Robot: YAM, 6 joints.
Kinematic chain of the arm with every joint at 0, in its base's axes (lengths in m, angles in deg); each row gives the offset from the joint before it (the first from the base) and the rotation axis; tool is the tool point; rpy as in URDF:
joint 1: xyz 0 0 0.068 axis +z
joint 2: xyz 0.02 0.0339 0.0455 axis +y
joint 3: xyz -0.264 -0.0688 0 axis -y
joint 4: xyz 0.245 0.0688 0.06 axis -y
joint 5: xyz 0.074 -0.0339 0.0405 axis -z
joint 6: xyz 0.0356 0 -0.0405 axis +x
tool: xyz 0 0 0 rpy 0 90 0
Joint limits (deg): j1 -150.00..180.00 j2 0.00..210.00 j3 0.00..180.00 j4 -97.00..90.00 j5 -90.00..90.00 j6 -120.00..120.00
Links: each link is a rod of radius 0.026 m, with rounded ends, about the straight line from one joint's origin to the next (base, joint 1, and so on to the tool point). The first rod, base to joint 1, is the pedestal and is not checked.
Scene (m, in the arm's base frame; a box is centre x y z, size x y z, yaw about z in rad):
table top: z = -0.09
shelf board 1: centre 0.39 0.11 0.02 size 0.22 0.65 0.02 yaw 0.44
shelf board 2: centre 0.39 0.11 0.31 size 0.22 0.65 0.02 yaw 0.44
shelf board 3: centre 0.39 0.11 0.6 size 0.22 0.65 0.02 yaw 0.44
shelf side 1: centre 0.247 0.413 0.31 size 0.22 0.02 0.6 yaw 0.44
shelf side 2: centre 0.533 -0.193 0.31 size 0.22 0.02 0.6 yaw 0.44
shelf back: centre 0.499 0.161 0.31 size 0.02 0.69 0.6 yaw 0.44
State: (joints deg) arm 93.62 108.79 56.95 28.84 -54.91 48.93
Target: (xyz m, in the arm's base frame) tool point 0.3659 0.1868 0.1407
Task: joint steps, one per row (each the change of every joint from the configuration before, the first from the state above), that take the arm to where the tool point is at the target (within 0.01 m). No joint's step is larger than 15 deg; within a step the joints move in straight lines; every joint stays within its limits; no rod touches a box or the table.
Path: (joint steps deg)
1: -12.58 -7.90 -8.09 -1.25 -2.50 0.00
2: -12.58 -7.91 -8.08 -1.26 -2.51 0.00
3: -12.59 -7.90 -8.09 -1.25 -2.50 0.00
4: -12.58 -7.91 -8.09 -1.25 -2.51 0.00
5: -12.58 -7.90 -8.08 -1.26 -2.50 0.00
6: -12.58 -7.91 -8.09 -1.25 -2.51 0.00
7: 1.28 13.59 12.97 1.94 5.00 0.00
8: 1.27 13.59 12.98 1.93 4.99 0.00
9: 1.28 13.60 12.97 1.94 4.99 0.00
10: 1.28 13.59 12.97 1.93 4.99 0.00

